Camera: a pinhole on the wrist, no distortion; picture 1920 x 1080 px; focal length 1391.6 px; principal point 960.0 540.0 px. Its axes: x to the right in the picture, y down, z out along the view. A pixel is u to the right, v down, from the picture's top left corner.
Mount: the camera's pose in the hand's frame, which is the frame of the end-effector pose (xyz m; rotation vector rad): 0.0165 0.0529 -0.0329 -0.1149 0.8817 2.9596
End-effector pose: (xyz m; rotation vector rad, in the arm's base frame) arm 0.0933 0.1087 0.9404 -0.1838 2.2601 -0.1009
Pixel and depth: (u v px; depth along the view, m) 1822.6 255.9 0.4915
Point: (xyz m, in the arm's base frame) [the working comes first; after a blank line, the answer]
In the camera's frame: 0.3047 -0.1003 0.4915

0.4749 0.5656 0.9274
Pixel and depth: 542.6 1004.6 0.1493
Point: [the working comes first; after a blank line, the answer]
In the camera's frame: -0.0448 0.0498 0.1493

0.1474 0.1897 0.8123
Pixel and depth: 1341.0 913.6 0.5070
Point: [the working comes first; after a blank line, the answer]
In the camera's frame: 0.1388 0.1361 0.5070

0.5202 0.3482 0.7420
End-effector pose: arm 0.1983 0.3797 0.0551 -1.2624 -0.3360 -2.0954
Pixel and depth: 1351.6 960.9 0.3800
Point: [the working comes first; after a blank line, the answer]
In the camera's frame: 0.1069 0.1149 0.3800

0.5782 0.4791 0.1028
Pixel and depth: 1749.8 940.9 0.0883
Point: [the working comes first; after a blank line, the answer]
In the camera's frame: 0.0501 0.0254 0.0883

0.2988 0.3613 0.0367
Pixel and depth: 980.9 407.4 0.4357
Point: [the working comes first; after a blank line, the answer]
In the camera's frame: 0.0065 -0.0415 0.4357

0.6269 0.3009 0.1624
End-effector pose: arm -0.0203 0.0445 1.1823 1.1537 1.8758 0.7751
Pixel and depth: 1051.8 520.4 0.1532
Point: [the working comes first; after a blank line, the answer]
In the camera's frame: 0.0101 -0.0022 0.1532

0.1200 0.1070 1.2483
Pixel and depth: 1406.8 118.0 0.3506
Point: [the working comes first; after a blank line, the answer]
In the camera's frame: 0.1126 -0.1063 0.3506

0.3202 0.0992 1.3903
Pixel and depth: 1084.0 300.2 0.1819
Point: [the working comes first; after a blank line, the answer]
In the camera's frame: 0.0162 -0.0313 0.1819

0.1454 0.1187 1.2787
